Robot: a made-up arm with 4 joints. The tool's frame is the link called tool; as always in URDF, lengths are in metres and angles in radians. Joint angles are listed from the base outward. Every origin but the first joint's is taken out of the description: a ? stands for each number. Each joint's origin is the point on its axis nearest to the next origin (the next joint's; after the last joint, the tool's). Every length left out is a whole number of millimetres.
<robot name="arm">
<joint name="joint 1" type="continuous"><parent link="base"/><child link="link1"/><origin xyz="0.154 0.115 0.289" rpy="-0.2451 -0.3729 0.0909"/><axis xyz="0 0 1"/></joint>
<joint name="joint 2" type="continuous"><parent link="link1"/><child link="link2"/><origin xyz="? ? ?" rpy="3.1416 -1.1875 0"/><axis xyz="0 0 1"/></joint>
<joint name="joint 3" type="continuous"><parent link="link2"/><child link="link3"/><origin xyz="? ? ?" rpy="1.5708 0 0.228"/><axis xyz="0 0 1"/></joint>
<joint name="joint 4" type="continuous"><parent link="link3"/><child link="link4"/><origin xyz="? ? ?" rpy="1.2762 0.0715 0.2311"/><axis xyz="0 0 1"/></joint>
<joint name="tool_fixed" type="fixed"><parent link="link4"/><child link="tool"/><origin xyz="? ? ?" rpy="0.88 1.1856 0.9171"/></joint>
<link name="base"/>
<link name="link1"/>
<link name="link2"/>
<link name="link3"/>
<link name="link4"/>
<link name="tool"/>
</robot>
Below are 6 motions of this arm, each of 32 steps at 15 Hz.
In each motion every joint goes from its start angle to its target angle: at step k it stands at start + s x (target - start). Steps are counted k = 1, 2, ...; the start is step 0. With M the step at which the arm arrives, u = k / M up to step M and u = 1 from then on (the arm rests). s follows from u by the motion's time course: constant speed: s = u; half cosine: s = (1 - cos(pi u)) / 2; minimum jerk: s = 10 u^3 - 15 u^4 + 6 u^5.
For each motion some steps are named. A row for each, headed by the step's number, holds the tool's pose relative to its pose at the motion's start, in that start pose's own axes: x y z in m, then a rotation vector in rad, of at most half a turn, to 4 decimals.
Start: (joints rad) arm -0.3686 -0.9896 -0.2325 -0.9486
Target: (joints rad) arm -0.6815 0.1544 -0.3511 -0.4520
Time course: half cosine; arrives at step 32
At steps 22, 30, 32:
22: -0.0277 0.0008 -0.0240 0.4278 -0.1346 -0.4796
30: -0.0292 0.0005 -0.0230 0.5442 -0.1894 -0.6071
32: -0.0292 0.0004 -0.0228 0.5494 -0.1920 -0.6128

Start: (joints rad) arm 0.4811 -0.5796 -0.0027 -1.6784
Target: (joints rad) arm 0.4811 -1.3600 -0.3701 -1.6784
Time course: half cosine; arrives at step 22
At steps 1, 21, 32:
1: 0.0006 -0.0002 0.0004 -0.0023 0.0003 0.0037
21: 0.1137 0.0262 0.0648 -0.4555 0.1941 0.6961
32: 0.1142 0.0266 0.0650 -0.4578 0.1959 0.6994

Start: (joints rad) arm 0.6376 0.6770 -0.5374 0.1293
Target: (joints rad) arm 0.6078 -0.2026 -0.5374 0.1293
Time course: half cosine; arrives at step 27
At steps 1, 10, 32:
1: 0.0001 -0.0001 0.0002 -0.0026 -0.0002 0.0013
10: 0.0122 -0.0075 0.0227 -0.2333 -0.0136 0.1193
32: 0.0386 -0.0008 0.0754 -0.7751 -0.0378 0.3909

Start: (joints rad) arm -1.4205 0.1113 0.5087 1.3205
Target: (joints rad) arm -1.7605 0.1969 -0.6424 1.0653
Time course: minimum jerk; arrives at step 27
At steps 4, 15, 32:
4: -0.0038 -0.0028 -0.0029 0.0145 -0.0122 -0.0325
15: -0.0897 -0.0287 -0.0809 0.3130 -0.2641 -0.7792
32: -0.1376 -0.0097 -0.1363 0.4579 -0.4102 -1.3146

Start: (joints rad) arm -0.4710 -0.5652 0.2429 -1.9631
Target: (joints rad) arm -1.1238 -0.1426 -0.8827 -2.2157
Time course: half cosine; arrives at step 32
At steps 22, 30, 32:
22: 0.1821 0.1273 0.0188 1.0103 -0.3970 0.4828
30: 0.2219 0.1697 0.0771 1.2184 -0.5367 0.7101
32: 0.2234 0.1715 0.0802 1.2267 -0.5431 0.7215

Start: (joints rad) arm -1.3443 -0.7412 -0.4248 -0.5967
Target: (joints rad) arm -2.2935 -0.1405 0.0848 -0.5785
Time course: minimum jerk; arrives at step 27
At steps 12, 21, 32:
12: -0.0924 -0.0772 0.0008 0.1294 0.0779 -0.5773
21: -0.2089 -0.1017 0.0081 0.4348 0.0681 -1.2588
32: -0.2226 -0.1003 0.0099 0.4911 0.0525 -1.3457

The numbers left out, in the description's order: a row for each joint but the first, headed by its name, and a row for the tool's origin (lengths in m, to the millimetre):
joint 2: 0.268 0.017 0
joint 3: 0.012 -0.027 0
joint 4: -0.059 0.075 0
tool: -0.012 -0.124 0

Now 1 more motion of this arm.
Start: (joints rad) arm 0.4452 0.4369 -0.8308 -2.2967
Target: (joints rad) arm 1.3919 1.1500 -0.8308 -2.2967
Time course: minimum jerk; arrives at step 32
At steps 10, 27, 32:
10: -0.0668 -0.0216 -0.0014 0.0291 -0.0643 -0.1554
27: -0.3527 -0.0017 0.0361 -0.0496 -0.4590 -0.7777
32: -0.3622 0.0024 0.0387 -0.0595 -0.4763 -0.7978

